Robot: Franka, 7 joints.
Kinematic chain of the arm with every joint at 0, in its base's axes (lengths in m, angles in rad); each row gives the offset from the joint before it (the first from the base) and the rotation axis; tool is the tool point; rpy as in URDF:
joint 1: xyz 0 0 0.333 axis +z
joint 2: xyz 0 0 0 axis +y
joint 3: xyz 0 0 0.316 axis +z
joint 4: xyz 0.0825 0 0 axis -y
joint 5: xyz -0.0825 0 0.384 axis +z
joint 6: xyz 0 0 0 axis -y
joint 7: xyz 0.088 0 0 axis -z
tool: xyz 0 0 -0.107 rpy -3.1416 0 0
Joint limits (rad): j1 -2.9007..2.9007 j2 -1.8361..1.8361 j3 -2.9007..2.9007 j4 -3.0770..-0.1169 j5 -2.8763..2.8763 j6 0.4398..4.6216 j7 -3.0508..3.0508
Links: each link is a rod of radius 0.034 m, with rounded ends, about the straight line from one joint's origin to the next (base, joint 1, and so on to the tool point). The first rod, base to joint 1, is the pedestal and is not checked.
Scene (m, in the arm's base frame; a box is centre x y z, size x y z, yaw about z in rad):
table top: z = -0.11
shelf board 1: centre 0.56 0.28 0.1 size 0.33 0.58 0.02 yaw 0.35
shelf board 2: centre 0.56 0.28 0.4 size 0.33 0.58 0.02 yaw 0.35
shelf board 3: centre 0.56 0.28 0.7 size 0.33 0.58 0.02 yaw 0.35
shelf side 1: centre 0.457 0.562 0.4 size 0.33 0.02 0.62 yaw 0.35
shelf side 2: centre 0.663 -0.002 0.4 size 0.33 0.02 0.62 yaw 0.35
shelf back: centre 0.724 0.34 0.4 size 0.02 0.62 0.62 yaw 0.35
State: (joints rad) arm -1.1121 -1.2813 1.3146 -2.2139 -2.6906 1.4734 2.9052
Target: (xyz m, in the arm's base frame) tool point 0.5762 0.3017 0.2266
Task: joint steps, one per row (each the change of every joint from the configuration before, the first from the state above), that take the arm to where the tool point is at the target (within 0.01 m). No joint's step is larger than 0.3 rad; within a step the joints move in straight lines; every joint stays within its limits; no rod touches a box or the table.
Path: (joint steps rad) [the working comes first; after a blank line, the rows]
Joints at the target: -1.5486 -1.5956 1.7985 -1.9836 -2.8015 1.5976 2.9052
Straight joint move there: touches shelf board 2.

1: 0.1945 -0.1190 -0.0698 -0.2280 0.0605 -0.0824 0.0000
2: 0.1944 -0.1189 -0.0698 -0.2280 0.0606 -0.0824 0.0000
3: 0.0022 0.0689 0.2748 -0.1323 -0.0545 -0.0296 0.0000
4: 0.0022 0.0690 0.2748 -0.1323 -0.0545 -0.0295 0.0000
5: 0.0022 0.0689 0.2747 -0.1323 -0.0544 -0.0296 0.0000
6: -0.2080 -0.0708 -0.0502 0.2708 -0.0172 0.0944 0.0000
7: -0.2080 -0.0708 -0.0502 0.2708 -0.0171 0.0945 0.0000
8: -0.2080 -0.0708 -0.0502 0.2708 -0.0172 0.0944 0.0000
9: -0.2080 -0.0708 -0.0502 0.2708 -0.0171 0.0944 0.0000

